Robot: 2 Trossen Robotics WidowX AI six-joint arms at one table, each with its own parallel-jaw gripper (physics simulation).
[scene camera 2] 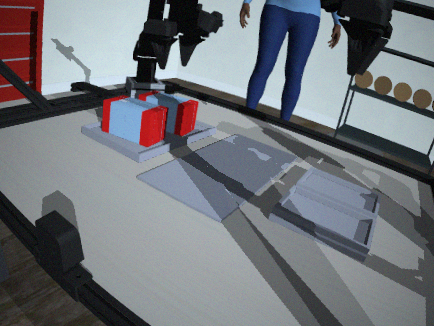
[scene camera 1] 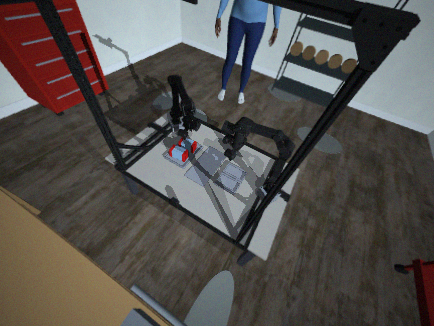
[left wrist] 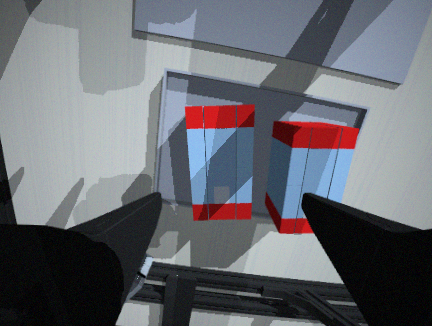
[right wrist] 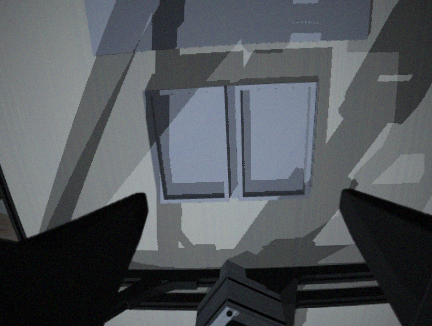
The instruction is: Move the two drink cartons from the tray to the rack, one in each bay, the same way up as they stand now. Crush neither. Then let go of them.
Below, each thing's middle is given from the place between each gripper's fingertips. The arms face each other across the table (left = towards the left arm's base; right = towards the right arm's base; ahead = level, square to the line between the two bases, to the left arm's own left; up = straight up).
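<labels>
The flat grey mat (scene camera 2: 216, 180) is there, and my right gripper is 40 mm past it, 170 mm to the right of it and 220 mm above it. There's also a grey tray (scene camera 2: 134, 151), and counting from my right hand that's 80 mm behind, 370 mm to the left and 220 mm below.
As for that grey tray, my left gripper is 140 mm above it, 40 mm past it and 10 mm to the left of it. The flat grey mat is 140 mm below my left hand and 210 mm to the right of it.
</labels>
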